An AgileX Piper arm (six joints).
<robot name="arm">
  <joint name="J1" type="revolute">
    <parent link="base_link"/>
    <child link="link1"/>
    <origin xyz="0 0 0.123" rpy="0 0 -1.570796"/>
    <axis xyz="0 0 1"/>
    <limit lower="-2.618" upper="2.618"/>
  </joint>
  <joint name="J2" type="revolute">
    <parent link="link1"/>
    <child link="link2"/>
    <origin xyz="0 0 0" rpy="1.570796 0 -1.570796"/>
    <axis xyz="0 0 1"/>
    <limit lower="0" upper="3.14"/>
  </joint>
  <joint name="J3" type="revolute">
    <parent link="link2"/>
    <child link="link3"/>
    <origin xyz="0.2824 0.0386 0" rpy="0 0 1.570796"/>
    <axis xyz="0 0 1"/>
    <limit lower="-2.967" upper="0"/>
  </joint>
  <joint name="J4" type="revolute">
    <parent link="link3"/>
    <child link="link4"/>
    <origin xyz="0.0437 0.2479 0" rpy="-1.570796 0 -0.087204"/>
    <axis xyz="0 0 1"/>
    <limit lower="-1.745" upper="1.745"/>
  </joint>
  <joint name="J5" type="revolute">
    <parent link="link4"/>
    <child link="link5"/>
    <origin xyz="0 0 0" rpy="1.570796 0 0"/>
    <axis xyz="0 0 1"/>
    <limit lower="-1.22" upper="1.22"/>
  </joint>
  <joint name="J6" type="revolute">
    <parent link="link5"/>
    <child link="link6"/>
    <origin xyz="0 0.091 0" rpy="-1.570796 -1.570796 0"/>
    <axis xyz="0 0 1"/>
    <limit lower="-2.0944" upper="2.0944"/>
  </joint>
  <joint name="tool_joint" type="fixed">
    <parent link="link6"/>
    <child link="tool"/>
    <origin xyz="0 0 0" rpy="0 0 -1.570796"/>
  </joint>
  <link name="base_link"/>
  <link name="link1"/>
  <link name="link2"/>
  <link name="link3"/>
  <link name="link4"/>
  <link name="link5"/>
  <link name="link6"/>
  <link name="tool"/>
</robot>
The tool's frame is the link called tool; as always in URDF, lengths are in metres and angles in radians.
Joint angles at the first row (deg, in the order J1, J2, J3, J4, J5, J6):
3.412 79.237 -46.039 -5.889 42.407 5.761
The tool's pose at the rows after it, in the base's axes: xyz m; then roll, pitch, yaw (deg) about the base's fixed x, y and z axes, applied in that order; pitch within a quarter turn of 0, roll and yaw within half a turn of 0:
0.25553, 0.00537, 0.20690, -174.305, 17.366, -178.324
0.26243, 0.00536, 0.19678, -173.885, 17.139, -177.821
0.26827, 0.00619, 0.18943, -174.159, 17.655, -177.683
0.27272, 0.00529, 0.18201, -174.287, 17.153, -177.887
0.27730, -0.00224, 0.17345, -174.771, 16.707, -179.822
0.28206, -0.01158, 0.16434, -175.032, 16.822, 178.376
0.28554, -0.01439, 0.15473, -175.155, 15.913, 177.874
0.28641, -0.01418, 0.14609, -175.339, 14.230, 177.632
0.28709, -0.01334, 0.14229, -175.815, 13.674, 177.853
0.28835, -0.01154, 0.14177, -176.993, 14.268, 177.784
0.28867, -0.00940, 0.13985, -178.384, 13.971, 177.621
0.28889, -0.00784, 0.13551, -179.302, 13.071, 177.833
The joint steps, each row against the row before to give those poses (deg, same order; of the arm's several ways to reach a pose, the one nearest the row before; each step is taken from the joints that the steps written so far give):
-0.001 3.898 0.000 -3.584 -1.311 3.072
0.000 2.487 -0.001 -0.883 -2.232 0.451
0.000 1.834 -0.021 -0.055 -2.354 0.165
-0.299 1.834 -0.170 -0.015 -1.179 0.048
-1.750 2.005 -0.115 0.395 -1.477 -0.001
-2.024 2.063 -0.001 -0.006 -2.214 -0.002
-0.608 2.138 -0.134 -0.001 -1.115 0.002
-0.002 1.726 0.002 0.283 -0.049 -0.001
0.001 0.764 -0.001 0.992 -0.304 -1.050
0.000 0.136 0.000 2.132 -0.872 -1.739
-0.001 0.369 0.001 2.757 -0.198 -2.245
0.001 0.852 -0.001 2.021 -0.015 -1.969

